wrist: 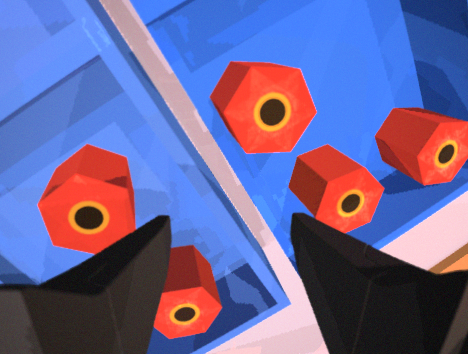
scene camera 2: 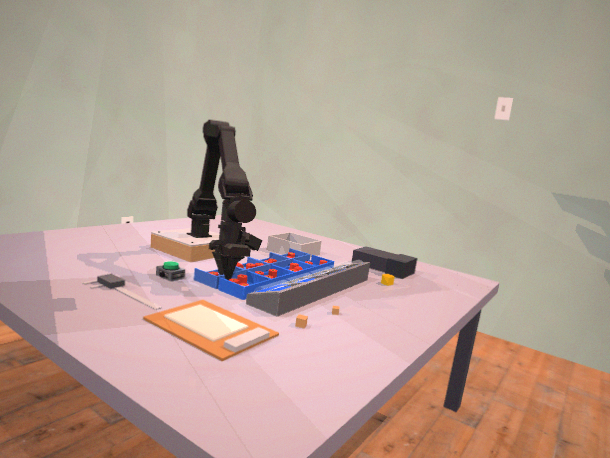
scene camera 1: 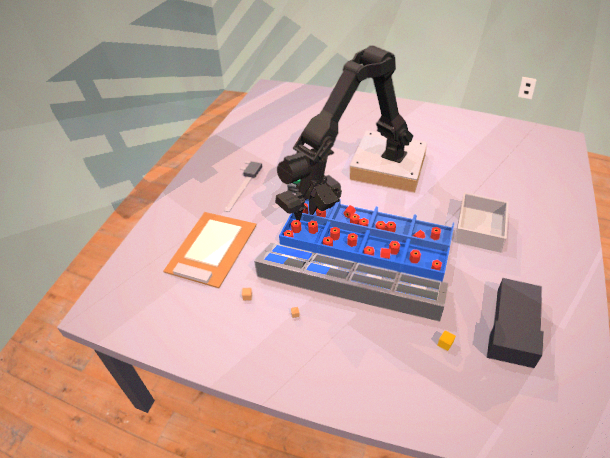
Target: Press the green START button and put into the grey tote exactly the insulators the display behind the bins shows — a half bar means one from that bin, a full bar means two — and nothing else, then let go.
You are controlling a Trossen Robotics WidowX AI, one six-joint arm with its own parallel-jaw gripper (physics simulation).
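My gripper (scene camera 1: 304, 214) (scene camera 2: 228, 276) (wrist: 231, 225) is open and empty, low over the gap between the two leftmost blue bins (scene camera 1: 310, 246) (scene camera 2: 235, 290) (wrist: 350, 40). In the wrist view, two red insulators (wrist: 89, 217) (wrist: 185, 313) lie by the left fingertip in the back bin; several more (wrist: 272, 111) (wrist: 351, 202) lie in the front bin. The grey display (scene camera 1: 350, 295) (scene camera 2: 320, 290) shows a full bar above a half bar at far left, and a lower half bar beside them. No insulator shows in the grey tote (scene camera 1: 482, 240) (scene camera 2: 307, 247). The green START button (scene camera 1: 296, 182) (scene camera 2: 171, 265) is mostly hidden in scene camera 1.
A black box (scene camera 1: 517, 320) (scene camera 2: 382, 262) and yellow cube (scene camera 1: 446, 340) (scene camera 2: 387, 279) are at the right. Two orange cubes (scene camera 1: 247, 294) (scene camera 1: 295, 312) lie before the display. An orange clipboard (scene camera 1: 236, 245) (scene camera 2: 212, 348) and a dark plug-like object (scene camera 1: 253, 169) (scene camera 2: 111, 281) lie left of the bins.
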